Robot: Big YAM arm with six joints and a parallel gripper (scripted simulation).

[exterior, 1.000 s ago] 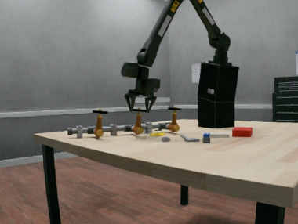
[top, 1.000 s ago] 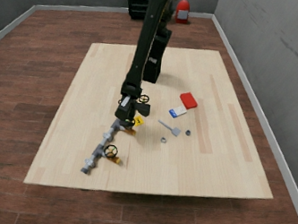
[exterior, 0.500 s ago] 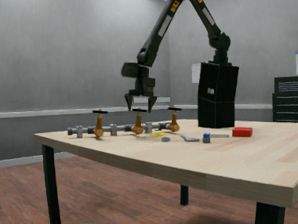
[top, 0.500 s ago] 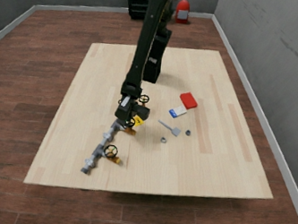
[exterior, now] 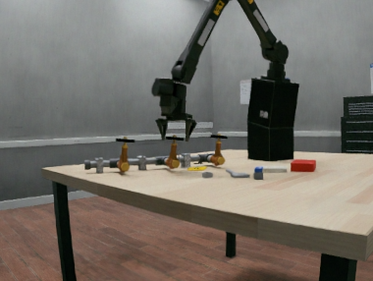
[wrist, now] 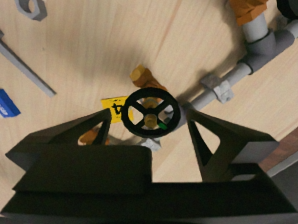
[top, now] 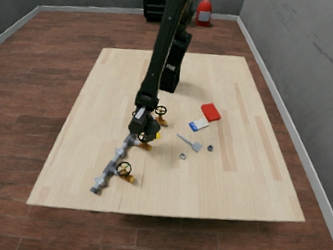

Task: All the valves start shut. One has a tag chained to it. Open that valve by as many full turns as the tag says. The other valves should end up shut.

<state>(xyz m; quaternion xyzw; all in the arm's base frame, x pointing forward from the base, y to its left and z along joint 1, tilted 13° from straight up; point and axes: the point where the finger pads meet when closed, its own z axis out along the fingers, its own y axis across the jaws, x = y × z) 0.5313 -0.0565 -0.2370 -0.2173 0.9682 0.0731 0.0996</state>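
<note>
Now: the yellow tag 120 mm below my hand, 90 mm behind it and 20 mm to the left of it. From my hand the other things lie so: blue-and-white block 300 mm to the left, 180 mm behind, 110 mm below; grey flat tool 250 mm to the left, 110 mm below, 50 mm behind; grey part 350 mm to the left, 110 mm below, 20 mm behind.
</note>
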